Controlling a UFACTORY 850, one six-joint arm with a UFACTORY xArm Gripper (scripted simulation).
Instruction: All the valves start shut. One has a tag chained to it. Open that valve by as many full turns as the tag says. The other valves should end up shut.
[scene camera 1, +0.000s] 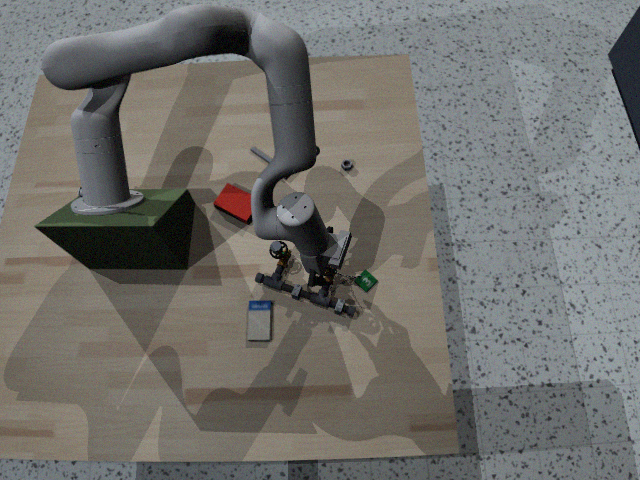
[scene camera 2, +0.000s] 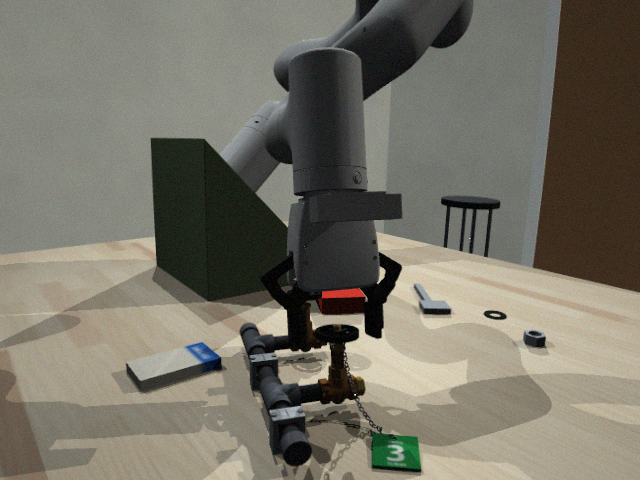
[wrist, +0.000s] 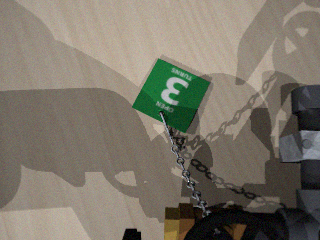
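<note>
My gripper's showing at (scene camera 2: 337, 341), and I can see a red block (scene camera 1: 233, 201) as well, though in the wrist view the block is out of frame.
</note>
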